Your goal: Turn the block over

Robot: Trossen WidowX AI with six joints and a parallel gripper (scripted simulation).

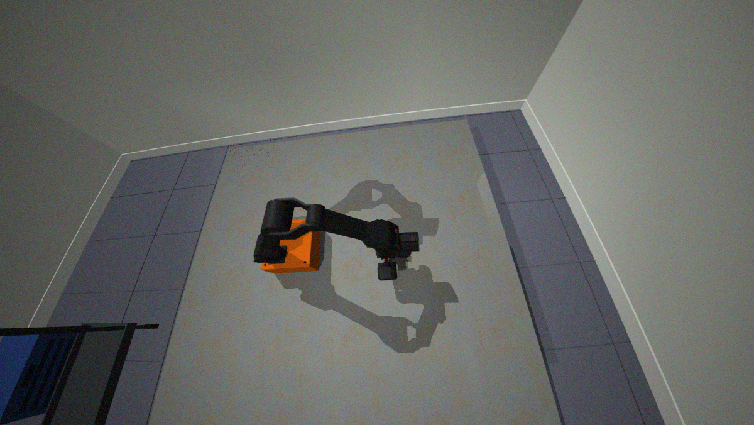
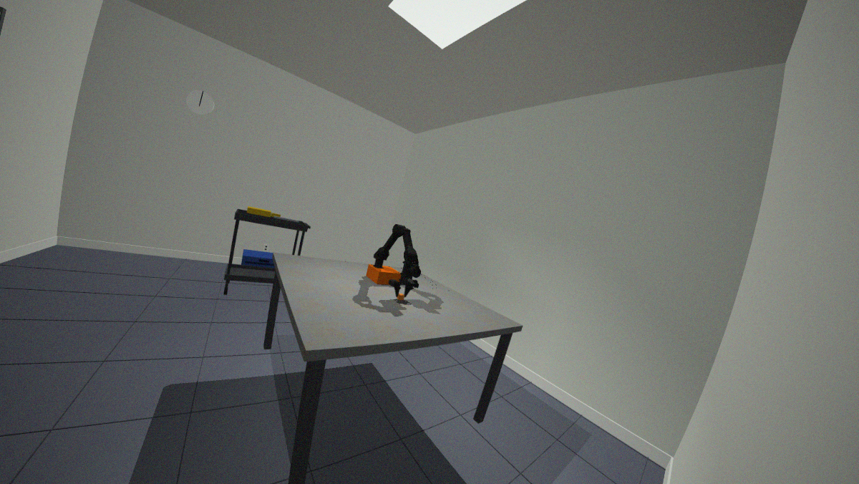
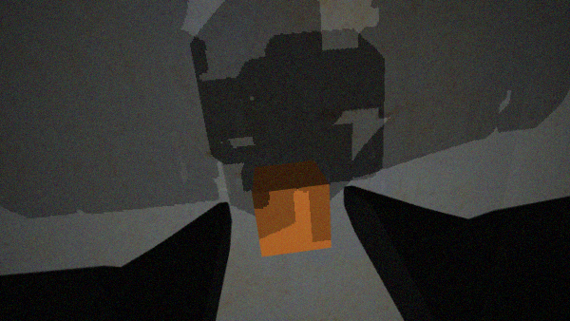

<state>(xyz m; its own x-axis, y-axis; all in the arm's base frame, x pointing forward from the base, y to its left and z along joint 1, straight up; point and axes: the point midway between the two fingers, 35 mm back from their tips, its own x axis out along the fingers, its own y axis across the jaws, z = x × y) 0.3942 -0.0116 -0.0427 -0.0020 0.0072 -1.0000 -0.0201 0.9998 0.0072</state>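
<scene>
The orange block lies 1 cm behind my gripper tip.
</scene>
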